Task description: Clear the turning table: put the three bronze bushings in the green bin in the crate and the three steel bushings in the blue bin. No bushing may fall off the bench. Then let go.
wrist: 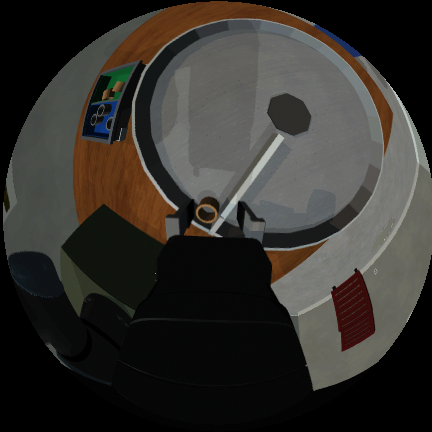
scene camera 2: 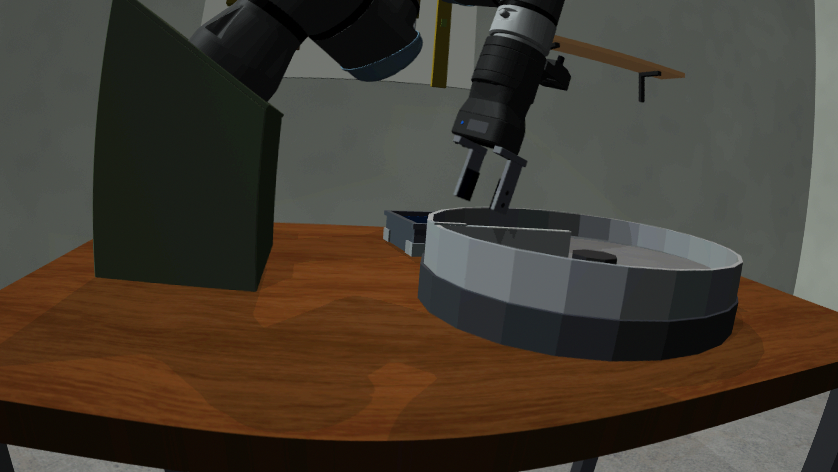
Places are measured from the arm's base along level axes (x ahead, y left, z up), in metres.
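Pixels of known places: gripper, fingertip midpoint: [wrist: 215,208] [scene camera 2: 479,204]; arm's base at its link origin: [wrist: 109,317] [scene camera 2: 227,70].
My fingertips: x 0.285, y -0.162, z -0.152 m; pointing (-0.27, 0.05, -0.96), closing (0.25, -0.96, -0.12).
Observation:
For each thing: its middle in the pictures, then the offset to it from my fingertips. "pt": a spot on its surface instead. Level surfaces: height alone.
- bronze bushing at the middle of its body: [wrist: 207,209] 0.032 m back, 0.009 m left, 0.044 m down
- crate at the middle of its body: [scene camera 2: 450,232] [wrist: 108,101] 0.129 m ahead, 0.301 m left, 0.084 m down
- divider bar at a spot on its surface: [scene camera 2: 516,229] [wrist: 249,184] pt 0.034 m ahead, 0.029 m right, 0.022 m down
- dark hub at the middle of its body: [scene camera 2: 594,257] [wrist: 289,113] 0.148 m ahead, 0.050 m right, 0.052 m down
- bench at its surface level: 0.109 m down
A bronze bushing [wrist: 206,213] stands upright on the turning table [scene camera 2: 536,293] [wrist: 225,75], close to the rim and beside the pale divider bar. My gripper [scene camera 2: 482,199] [wrist: 215,208] is open and empty, above the rim. In the wrist view the bushing shows between its fingers, nearer the left one, below the tips. The crate [scene camera 2: 398,231] [wrist: 115,131] stands beside the table. Two bronze bushings [wrist: 118,87] [wrist: 107,94] lie in its green bin [wrist: 118,75]. Three steel bushings [wrist: 102,110] [wrist: 94,120] [wrist: 109,123] are in its blue bin [wrist: 95,131].
The divider bar [scene camera 2: 516,229] [wrist: 252,177] runs from the rim toward the dark hub [scene camera 2: 594,256] [wrist: 289,114]. A high wall rings the turning table. The dark green pedestal [scene camera 2: 181,175] [wrist: 112,250] stands on the bench [scene camera 2: 234,363] [wrist: 115,180], left of the turning table in the scene view.

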